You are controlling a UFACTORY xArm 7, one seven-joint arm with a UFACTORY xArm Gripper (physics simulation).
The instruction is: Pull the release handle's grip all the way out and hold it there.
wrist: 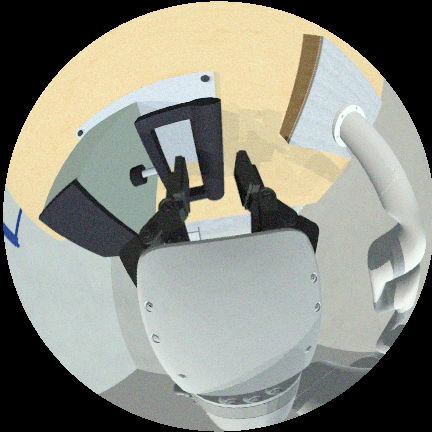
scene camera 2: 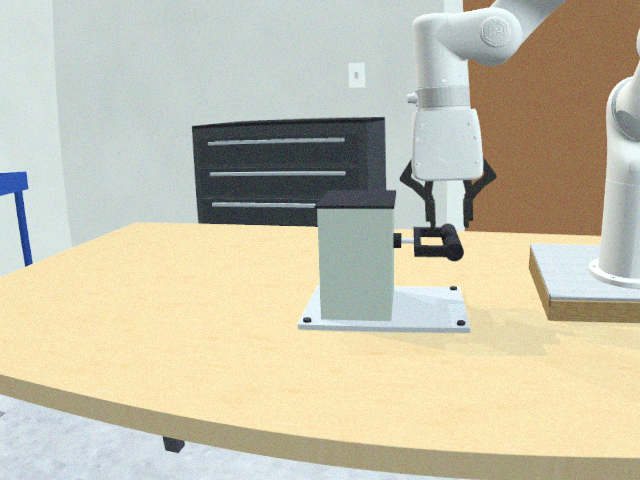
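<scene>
The release handle's black grip (scene camera 2: 453, 244) (wrist: 209, 135) is a thick bar on a square frame. It sits close to the pale green housing (scene camera 2: 356, 263) (wrist: 100, 165), with a short length of silver rod (scene camera 2: 407, 240) (wrist: 149, 172) showing between them. My gripper (scene camera 2: 449, 224) (wrist: 210, 163) is partly open, pointing down, with nothing held. Its fingertips are at about the height of the grip's top, one on the housing side and one on the outer side of the bar. Whether a finger touches the frame cannot be told.
The housing stands on a light base plate (scene camera 2: 429, 310) (wrist: 170, 92) with dark bolts. The arm's mounting block (scene camera 2: 573, 273) (wrist: 330, 85) is to the right. A dark drawer cabinet (scene camera 2: 279, 155) stands behind the table (scene camera 2: 206, 330) (wrist: 120, 65). A blue frame (scene camera 2: 21, 222) is at the far left.
</scene>
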